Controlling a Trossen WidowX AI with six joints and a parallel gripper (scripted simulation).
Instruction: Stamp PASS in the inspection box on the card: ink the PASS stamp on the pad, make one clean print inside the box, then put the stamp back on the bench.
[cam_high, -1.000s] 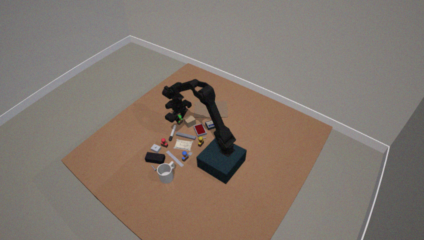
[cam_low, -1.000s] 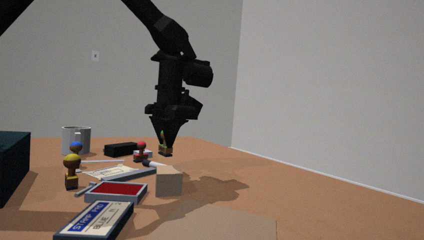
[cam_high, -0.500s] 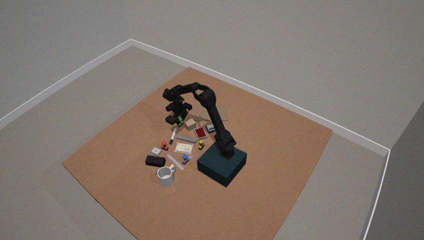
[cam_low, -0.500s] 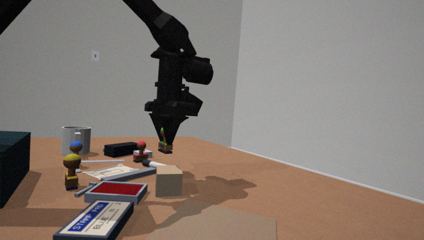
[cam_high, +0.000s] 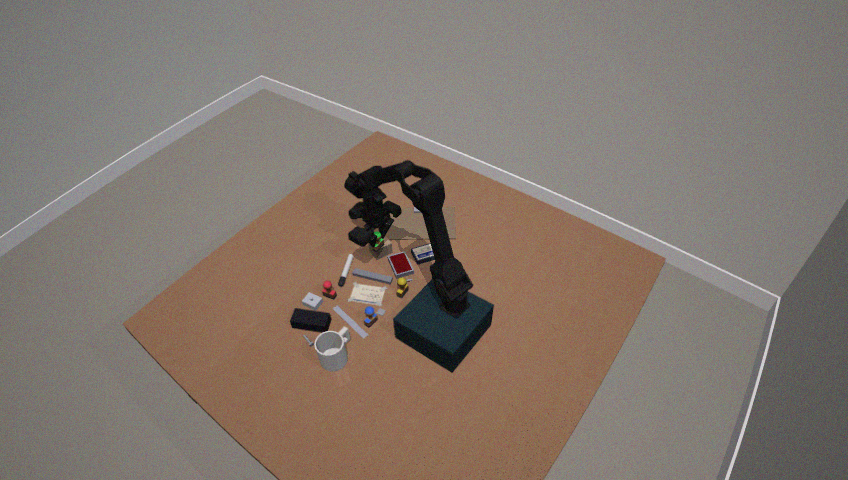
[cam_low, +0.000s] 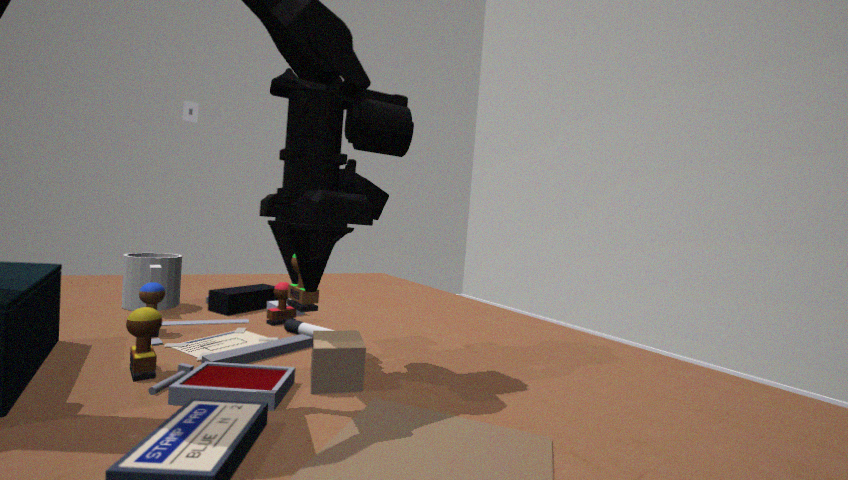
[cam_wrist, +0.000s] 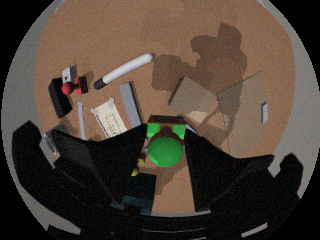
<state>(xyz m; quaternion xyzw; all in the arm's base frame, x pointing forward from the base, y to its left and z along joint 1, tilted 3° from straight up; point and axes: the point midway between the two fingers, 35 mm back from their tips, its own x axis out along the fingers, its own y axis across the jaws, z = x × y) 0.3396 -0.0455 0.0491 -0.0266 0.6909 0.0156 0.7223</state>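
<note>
Now: the red ink pad 6 cm behind my gripper tip, 3 cm to the right of it and 9 cm below it. The rest, counted from my gripper tip: tan block 3 cm ahead, 4 cm to the right, 7 cm below; then green-knobbed stamp right at my gripper tip; then grey bar 3 cm behind, 6 cm to the left, 9 cm below.
</note>
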